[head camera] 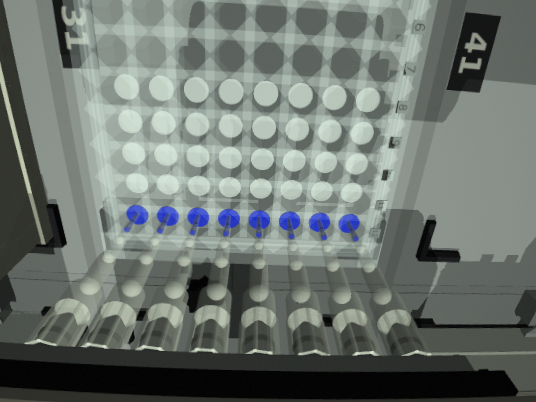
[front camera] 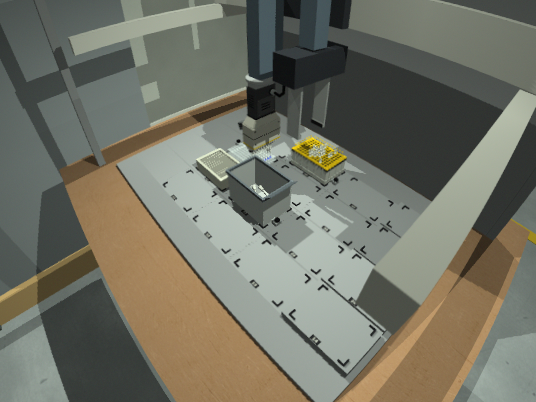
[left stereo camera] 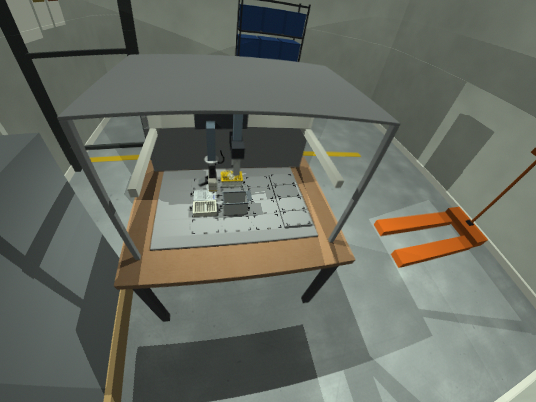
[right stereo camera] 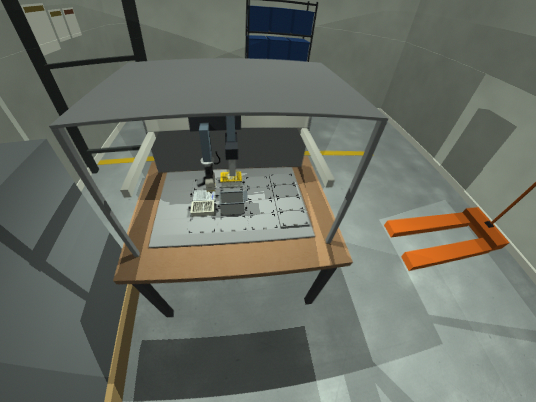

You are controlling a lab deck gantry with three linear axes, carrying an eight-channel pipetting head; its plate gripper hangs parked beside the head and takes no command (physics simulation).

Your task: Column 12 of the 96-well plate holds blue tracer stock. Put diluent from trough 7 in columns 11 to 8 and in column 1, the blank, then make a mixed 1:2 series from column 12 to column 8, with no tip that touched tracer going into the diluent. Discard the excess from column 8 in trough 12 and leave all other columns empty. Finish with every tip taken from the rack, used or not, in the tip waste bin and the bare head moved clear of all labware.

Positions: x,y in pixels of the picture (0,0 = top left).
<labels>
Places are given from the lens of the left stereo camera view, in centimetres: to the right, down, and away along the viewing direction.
panel [left stereo camera: 264,146]: -2, -35, 141
</labels>
